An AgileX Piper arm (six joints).
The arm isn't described. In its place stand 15 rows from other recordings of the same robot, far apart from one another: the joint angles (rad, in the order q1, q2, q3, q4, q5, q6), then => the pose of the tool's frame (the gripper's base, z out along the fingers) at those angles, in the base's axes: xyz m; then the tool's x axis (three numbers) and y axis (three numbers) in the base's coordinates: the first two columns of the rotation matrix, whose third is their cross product.
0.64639 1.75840 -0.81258 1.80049 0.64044 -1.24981 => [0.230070, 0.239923, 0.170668, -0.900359, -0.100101, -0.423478, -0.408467, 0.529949, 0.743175]
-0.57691 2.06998 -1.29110 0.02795 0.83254 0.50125 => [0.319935, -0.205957, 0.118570, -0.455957, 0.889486, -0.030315, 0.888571, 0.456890, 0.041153]
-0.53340 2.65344 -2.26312 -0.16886 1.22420 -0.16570 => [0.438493, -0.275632, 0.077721, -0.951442, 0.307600, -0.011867, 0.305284, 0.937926, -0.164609]
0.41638 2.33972 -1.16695 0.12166 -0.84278 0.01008 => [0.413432, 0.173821, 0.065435, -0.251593, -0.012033, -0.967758, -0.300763, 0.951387, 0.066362]
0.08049 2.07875 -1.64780 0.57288 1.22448 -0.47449 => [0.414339, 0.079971, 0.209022, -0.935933, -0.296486, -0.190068, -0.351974, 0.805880, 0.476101]
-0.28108 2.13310 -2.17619 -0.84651 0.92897 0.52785 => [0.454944, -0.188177, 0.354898, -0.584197, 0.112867, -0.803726, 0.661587, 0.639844, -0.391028]
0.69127 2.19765 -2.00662 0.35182 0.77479 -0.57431 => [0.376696, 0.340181, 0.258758, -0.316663, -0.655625, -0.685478, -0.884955, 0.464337, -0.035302]
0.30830 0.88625 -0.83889 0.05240 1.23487 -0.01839 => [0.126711, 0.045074, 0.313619, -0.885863, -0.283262, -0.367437, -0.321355, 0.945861, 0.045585]
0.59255 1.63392 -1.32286 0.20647 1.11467 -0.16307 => [0.261949, 0.196549, 0.281310, -0.761983, -0.597152, -0.250584, -0.641077, 0.750325, 0.161350]
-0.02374 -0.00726 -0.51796 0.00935 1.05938 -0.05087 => [-0.008056, 0.000933, 0.282369, -0.432380, -0.036022, -0.900972, -0.003627, 0.999263, -0.038212]
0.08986 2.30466 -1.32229 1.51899 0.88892 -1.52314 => [0.416751, 0.108393, 0.077890, -0.797536, -0.093689, -0.595953, -0.528040, 0.586137, 0.614506]
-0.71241 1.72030 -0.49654 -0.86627 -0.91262 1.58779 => [0.241251, -0.135896, 0.147392, -0.094206, 0.947527, -0.305481, 0.326385, 0.319282, 0.889681]
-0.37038 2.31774 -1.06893 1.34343 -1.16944 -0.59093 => [0.316862, -0.210587, 0.057576, -0.174290, 0.272018, -0.946377, 0.984692, 0.045925, -0.168145]
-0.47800 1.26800 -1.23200 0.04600 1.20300 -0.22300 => [0.213977, -0.106458, 0.355820, -0.884787, 0.227733, -0.406559, 0.268398, 0.962252, -0.045106]
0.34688 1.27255 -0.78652 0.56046 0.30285 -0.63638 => [0.243984, 0.103540, 0.272251, -0.528304, -0.292320, -0.797147, -0.507035, 0.861692, 0.020045]
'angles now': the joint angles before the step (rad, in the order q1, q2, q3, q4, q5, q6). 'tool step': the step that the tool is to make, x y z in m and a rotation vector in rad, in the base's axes. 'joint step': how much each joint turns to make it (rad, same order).
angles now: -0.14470, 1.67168, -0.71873, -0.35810, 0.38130, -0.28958
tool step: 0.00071, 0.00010, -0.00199, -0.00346, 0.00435, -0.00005
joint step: 0.00221, 0.00849, -0.00095, -0.01484, -0.00185, 0.01504
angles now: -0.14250, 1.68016, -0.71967, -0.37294, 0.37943, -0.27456
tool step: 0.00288, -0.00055, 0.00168, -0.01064, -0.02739, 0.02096
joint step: -0.00095, -0.00127, -0.00214, -0.02390, -0.02676, 0.00307
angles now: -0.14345, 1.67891, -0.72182, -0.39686, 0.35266, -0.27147
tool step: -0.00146, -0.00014, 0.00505, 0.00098, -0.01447, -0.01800
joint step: 0.00000, -0.02017, 0.00196, -0.00351, 0.00738, 0.02042
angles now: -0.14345, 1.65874, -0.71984, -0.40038, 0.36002, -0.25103
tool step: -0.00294, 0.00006, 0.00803, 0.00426, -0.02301, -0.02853
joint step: 0.00001, -0.03374, 0.00453, 0.00084, 0.01176, 0.02718
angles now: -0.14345, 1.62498, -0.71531, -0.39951, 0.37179, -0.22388
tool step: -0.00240, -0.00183, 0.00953, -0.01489, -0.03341, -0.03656
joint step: 0.00000, -0.03579, 0.00226, -0.05681, 0.01199, 0.08207
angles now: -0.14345, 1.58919, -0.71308, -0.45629, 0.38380, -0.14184
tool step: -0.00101, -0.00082, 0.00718, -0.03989, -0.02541, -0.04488
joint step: 0.01569, -0.02214, -0.00086, -0.13367, 0.02774, 0.16310
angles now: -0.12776, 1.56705, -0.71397, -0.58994, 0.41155, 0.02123
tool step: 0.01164, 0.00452, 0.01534, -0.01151, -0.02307, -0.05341
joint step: 0.03588, -0.00091, -0.06941, -0.01705, 0.07893, 0.07775
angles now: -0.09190, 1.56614, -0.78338, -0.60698, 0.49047, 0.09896
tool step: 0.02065, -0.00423, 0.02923, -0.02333, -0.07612, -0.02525
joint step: -0.00007, 0.00000, -0.11908, -0.00005, 0.05084, 0.00223
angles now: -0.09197, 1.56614, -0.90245, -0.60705, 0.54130, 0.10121
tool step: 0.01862, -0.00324, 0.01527, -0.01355, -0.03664, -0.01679
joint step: -0.00001, 0.03304, -0.09794, -0.00092, 0.03349, 0.00110
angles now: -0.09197, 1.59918, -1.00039, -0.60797, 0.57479, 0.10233
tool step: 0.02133, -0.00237, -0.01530, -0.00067, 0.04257, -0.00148
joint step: 0.00001, 0.10095, -0.06850, 0.00090, 0.01016, -0.00490
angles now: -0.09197, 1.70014, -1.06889, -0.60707, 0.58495, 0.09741
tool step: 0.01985, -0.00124, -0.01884, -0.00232, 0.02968, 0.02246
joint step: 0.00002, 0.09674, -0.05547, -0.00624, -0.01909, -0.01194
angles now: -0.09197, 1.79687, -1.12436, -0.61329, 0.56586, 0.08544
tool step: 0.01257, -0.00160, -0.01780, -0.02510, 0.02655, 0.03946
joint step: -0.00001, 0.07191, -0.02781, -0.04235, -0.02600, -0.00317
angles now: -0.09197, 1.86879, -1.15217, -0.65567, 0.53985, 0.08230
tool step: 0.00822, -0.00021, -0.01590, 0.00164, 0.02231, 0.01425
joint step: 0.00000, 0.05652, -0.01983, -0.00893, -0.01813, 0.00000
